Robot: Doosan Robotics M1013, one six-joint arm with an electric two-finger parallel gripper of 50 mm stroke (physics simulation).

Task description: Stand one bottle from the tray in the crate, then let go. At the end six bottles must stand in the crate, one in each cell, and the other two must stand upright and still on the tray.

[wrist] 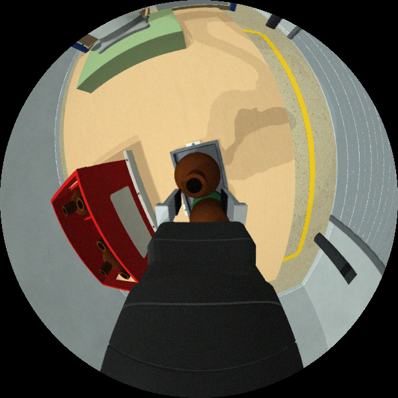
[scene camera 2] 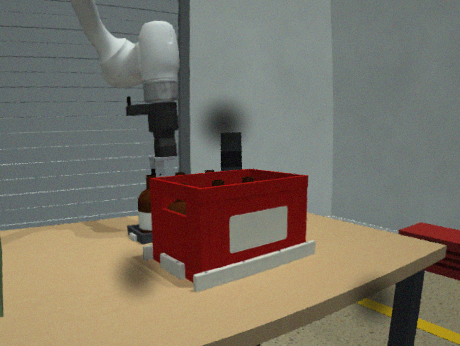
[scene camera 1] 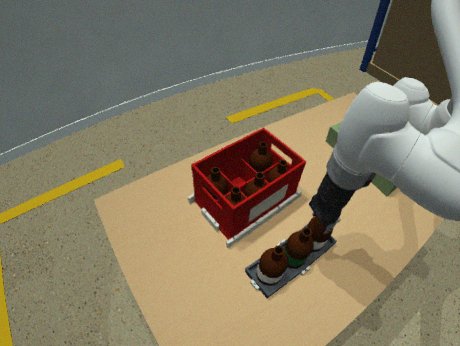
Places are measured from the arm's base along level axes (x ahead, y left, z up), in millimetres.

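Pixels of known places: gripper, fingertip midpoint: [scene camera 1: 321, 223].
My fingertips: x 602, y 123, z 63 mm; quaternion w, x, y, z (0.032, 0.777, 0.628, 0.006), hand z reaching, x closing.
Observation:
For each thing: its top centre in the pictures, then the offset to it from my fingertips.
- red crate at its top centre: [scene camera 2: 229, 176] [scene camera 1: 250, 162] 50 mm ahead, 249 mm right, 36 mm up
- dark tray at its top centre: [scene camera 2: 181, 222] [scene camera 1: 294, 254] 64 mm ahead, 0 mm left, 114 mm down
The red crate [scene camera 1: 240, 215] [scene camera 2: 215, 225] [wrist: 102, 195] holds several brown bottles; the middle cell of its far row in scene camera 1 shows no bottle. Three bottles stand upright on the dark tray [scene camera 1: 274, 289] [scene camera 2: 141, 234] [wrist: 207, 148]: a white-labelled one [scene camera 1: 272, 262], a green-labelled one [scene camera 1: 299, 242] in the middle, and a white-labelled one [scene camera 2: 145, 202] [wrist: 197, 167] at the end by the arm. My gripper [scene camera 1: 324, 222] [scene camera 2: 164, 165] [wrist: 200, 196] is open and low at that end bottle's neck, with one finger to each side in the wrist view. The neck's exact place between the fingers is unclear.
White guide strips [scene camera 1: 265, 217] [scene camera 2: 255, 265] [wrist: 140, 187] lie along the crate's base. A green block [scene camera 1: 385, 184] [wrist: 140, 47] lies beyond the tray, near the arm's base. The green-labelled bottle stands close beside the gripper. The crate's walls rise beside the tray.

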